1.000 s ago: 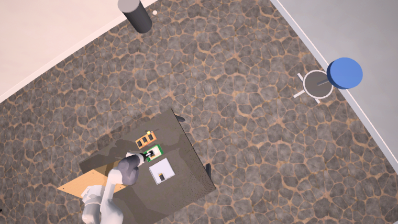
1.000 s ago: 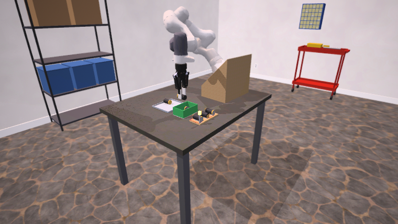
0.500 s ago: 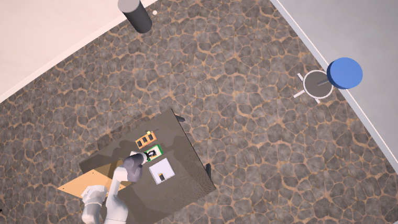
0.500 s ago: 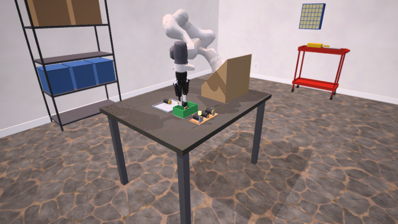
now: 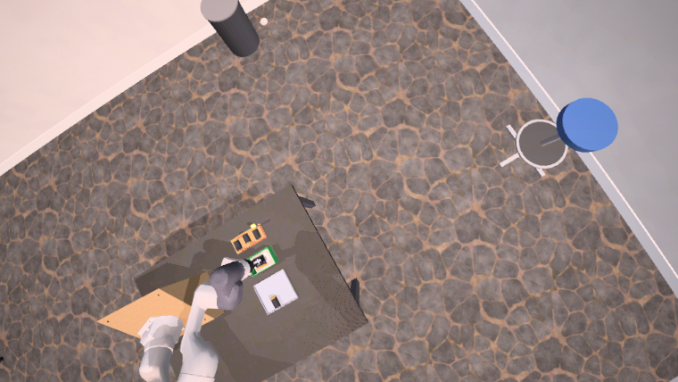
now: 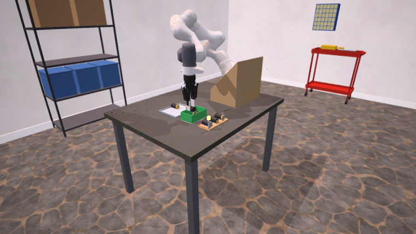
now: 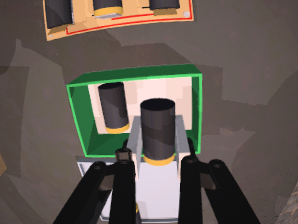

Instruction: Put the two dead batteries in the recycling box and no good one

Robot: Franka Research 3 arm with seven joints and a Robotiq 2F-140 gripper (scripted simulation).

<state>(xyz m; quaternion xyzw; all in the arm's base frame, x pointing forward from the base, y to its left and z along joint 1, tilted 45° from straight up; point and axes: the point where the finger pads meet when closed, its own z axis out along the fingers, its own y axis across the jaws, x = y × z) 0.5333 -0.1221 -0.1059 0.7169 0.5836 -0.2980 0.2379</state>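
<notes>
My gripper is now 30 mm past the green recycling box and 90 mm above it. From my hand the other things lie so: white tray 70 mm behind, 180 mm to the right, 100 mm below; bulb 60 mm ahead, 180 mm to the left, 30 mm below.
</notes>
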